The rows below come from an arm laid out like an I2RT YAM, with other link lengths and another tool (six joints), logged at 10 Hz.
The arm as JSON. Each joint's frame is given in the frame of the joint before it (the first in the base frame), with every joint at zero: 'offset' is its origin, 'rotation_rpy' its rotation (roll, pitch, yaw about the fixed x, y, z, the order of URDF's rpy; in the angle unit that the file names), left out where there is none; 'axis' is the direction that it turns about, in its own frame. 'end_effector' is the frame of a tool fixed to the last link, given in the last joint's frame.
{
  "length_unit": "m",
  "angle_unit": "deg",
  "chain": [
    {
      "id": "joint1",
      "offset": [
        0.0,
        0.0,
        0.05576
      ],
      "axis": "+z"
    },
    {
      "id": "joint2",
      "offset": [
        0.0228,
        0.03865,
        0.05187
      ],
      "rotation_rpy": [
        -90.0,
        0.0,
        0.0
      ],
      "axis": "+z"
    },
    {
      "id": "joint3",
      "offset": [
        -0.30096,
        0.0,
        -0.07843
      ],
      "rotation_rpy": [
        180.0,
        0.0,
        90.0
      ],
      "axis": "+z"
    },
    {
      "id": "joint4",
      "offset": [
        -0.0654,
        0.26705,
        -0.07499
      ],
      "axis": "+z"
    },
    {
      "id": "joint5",
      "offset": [
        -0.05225,
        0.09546,
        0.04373
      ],
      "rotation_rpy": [
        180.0,
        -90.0,
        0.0
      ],
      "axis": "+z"
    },
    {
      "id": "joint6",
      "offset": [
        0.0,
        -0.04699,
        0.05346
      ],
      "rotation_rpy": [
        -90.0,
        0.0,
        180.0
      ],
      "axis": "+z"
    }
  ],
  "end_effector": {
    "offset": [
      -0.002,
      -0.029,
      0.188
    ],
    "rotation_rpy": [
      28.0,
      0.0,
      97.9
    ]
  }
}
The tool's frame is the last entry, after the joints.
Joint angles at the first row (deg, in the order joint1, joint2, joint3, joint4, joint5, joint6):
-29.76, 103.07, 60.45, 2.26, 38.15, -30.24
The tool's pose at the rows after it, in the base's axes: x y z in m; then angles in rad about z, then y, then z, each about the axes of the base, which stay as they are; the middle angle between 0 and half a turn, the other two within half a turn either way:
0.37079 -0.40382 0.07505 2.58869 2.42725 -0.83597
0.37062 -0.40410 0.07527 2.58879 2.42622 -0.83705
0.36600 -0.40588 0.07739 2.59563 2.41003 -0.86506
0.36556 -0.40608 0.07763 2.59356 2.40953 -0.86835
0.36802 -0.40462 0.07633 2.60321 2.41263 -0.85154
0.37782 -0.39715 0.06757 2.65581 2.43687 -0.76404
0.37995 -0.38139 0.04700 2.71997 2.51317 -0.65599
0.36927 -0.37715 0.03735 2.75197 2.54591 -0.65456
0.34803 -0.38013 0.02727 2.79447 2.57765 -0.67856
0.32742 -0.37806 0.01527 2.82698 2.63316 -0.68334
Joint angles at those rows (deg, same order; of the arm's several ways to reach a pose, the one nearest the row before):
-29.76, 103.07, 60.44, 2.61, 38.15, -30.24
-29.78, 103.07, 60.44, 2.66, 38.19, -30.22
-29.76, 103.07, 60.45, 2.65, 39.70, -28.69
-29.76, 103.07, 60.45, 2.65, 39.83, -28.69
-29.69, 103.07, 60.44, 2.61, 39.20, -28.69
-29.65, 103.07, 60.45, 1.85, 35.66, -28.69
-29.65, 103.09, 60.44, -2.00, 31.16, -28.67
-29.98, 103.09, 60.44, -4.73, 30.98, -26.70
-31.64, 103.09, 60.42, -7.75, 30.96, -23.97
-33.10, 103.09, 60.42, -11.46, 30.17, -22.65

